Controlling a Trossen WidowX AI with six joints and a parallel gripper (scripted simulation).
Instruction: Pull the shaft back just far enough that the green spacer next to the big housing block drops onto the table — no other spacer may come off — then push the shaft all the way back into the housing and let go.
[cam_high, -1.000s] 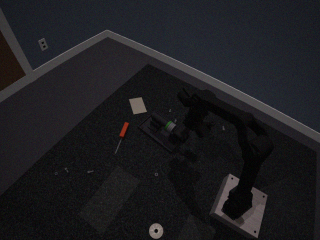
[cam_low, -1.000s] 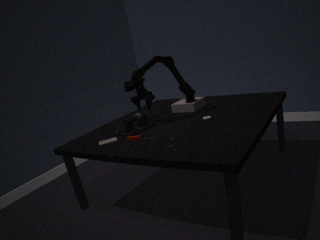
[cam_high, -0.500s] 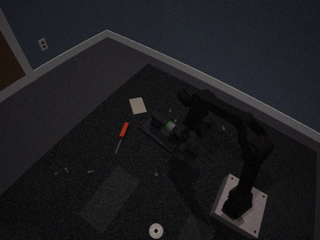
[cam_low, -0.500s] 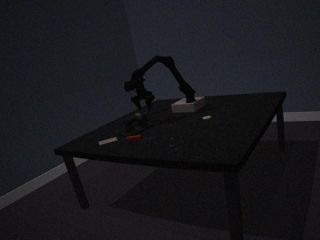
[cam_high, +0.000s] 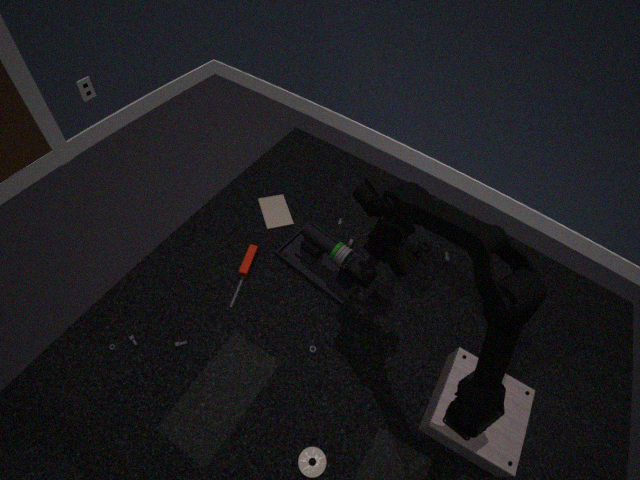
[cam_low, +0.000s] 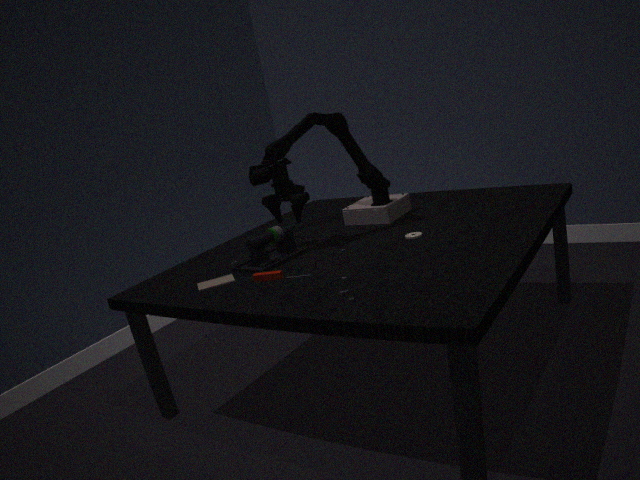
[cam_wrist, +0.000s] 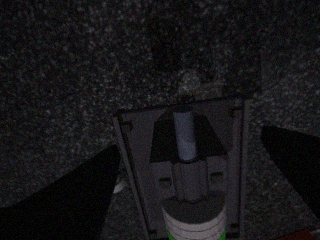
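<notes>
Now: gripper tip 60 mm short of the shaft and 20 mm above it. Round my gripper tip: orange-handled screwdriver (240 mm ahead, 190 mm to the left, 90 mm below); then grey spacer (80 mm ahead, 20 mm below); then green spacer (100 mm ahead, 20 mm below).
</notes>
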